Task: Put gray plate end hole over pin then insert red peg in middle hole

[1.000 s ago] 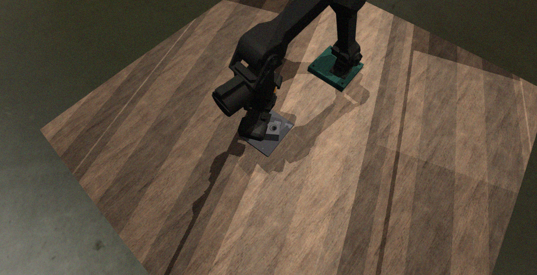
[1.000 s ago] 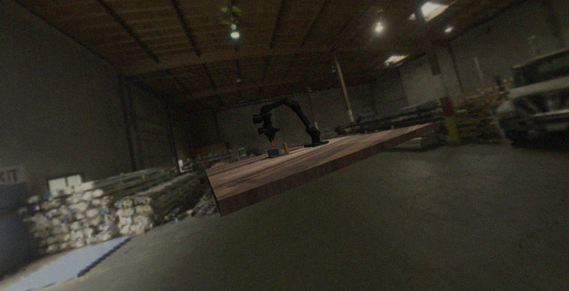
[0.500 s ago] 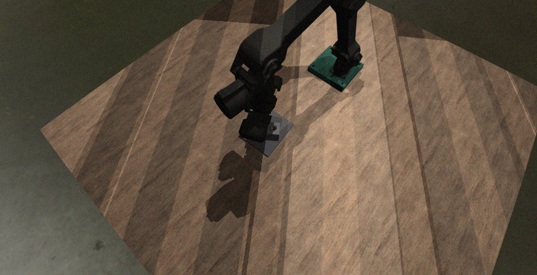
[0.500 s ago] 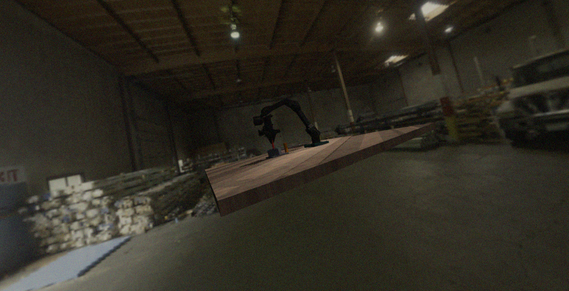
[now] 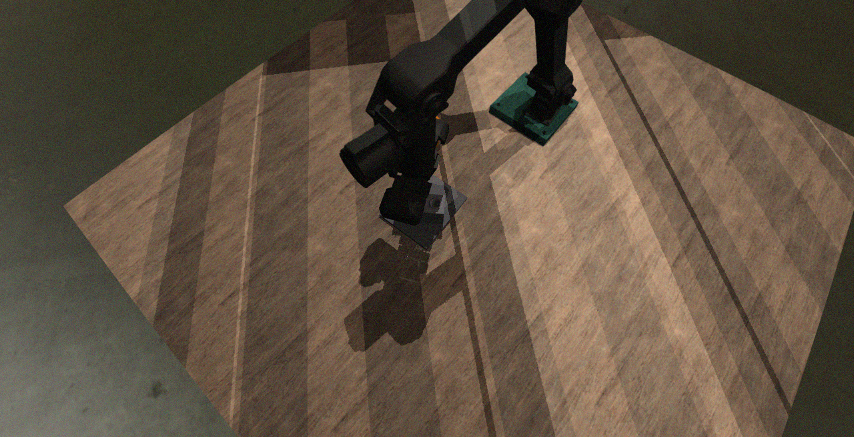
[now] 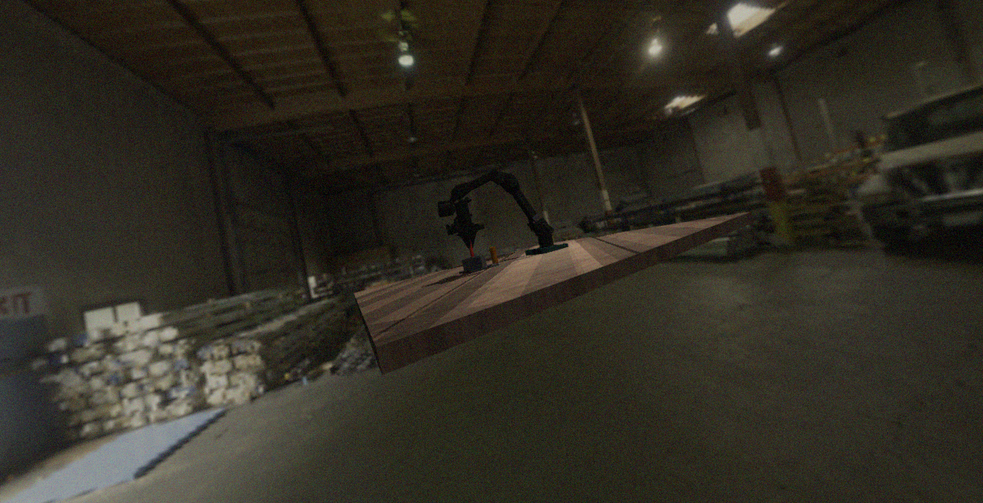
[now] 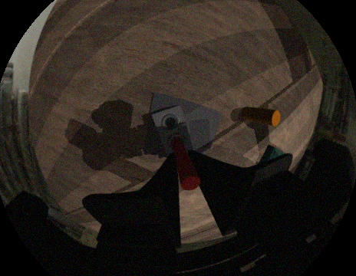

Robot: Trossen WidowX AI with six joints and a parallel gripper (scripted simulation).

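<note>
My gripper tip is right at the red peg. The rest, counted from my gripper tip: gray base 90 mm below, 20 mm behind, 10 mm to the left; gray plate 50 mm below; orange cylinder 160 mm behind, 80 mm to the right, 60 mm below.
</note>
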